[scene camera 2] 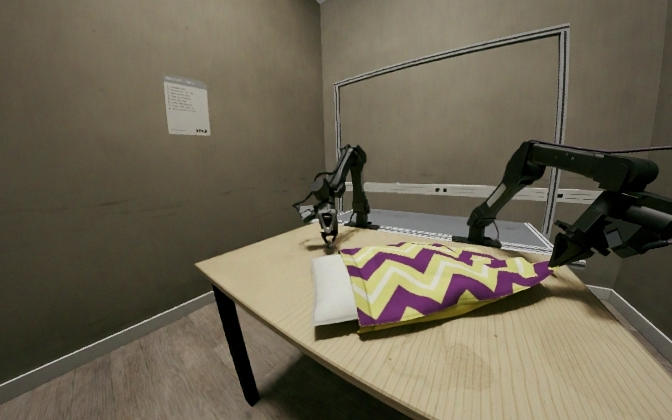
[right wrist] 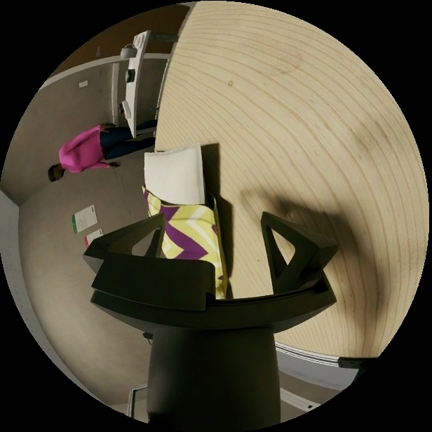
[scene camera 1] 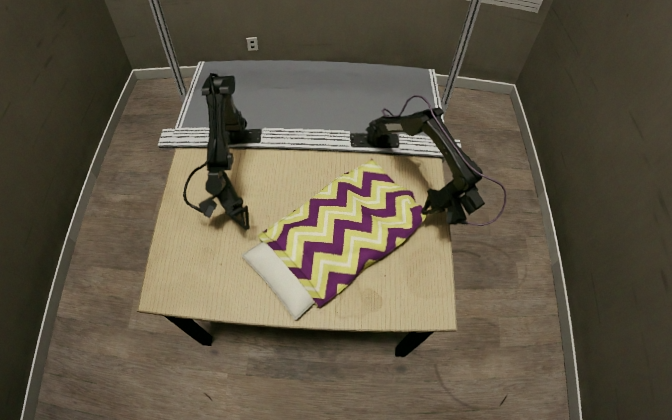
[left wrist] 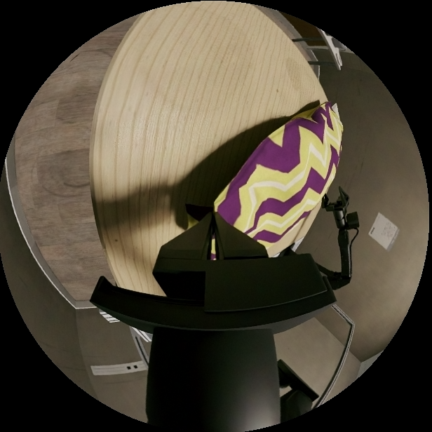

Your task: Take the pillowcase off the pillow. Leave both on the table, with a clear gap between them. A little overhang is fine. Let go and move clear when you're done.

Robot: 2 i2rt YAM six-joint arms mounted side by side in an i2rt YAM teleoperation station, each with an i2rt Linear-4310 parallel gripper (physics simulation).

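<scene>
A pillowcase point(scene camera 1: 345, 220) point(scene camera 2: 430, 282) point(left wrist: 280, 175) point(right wrist: 187, 232) with purple, yellow and white zigzags lies diagonally on the table and covers most of the white pillow point(scene camera 1: 280, 280) point(scene camera 2: 334, 290) point(right wrist: 175, 174). One end of the pillow sticks out of the case's open end, at the lower left in scene camera 1. My left gripper point(scene camera 1: 425, 212) point(scene camera 2: 552, 266) point(left wrist: 213, 217) is shut on the pillowcase's closed-end corner, slightly raised off the table. My right gripper point(scene camera 1: 246, 227) point(scene camera 2: 330, 246) point(right wrist: 213, 216) is open and empty, above the table, up and left of the pillow's bare end in scene camera 1.
The wooden table point(scene camera 1: 200, 270) point(scene camera 2: 270, 285) bears the pillow and case; its front edge runs close to the pillow's bare end. A metal rail point(scene camera 1: 305, 138) runs along the back by the arm bases. A person in pink point(right wrist: 82, 150) shows beyond the table in the right wrist view.
</scene>
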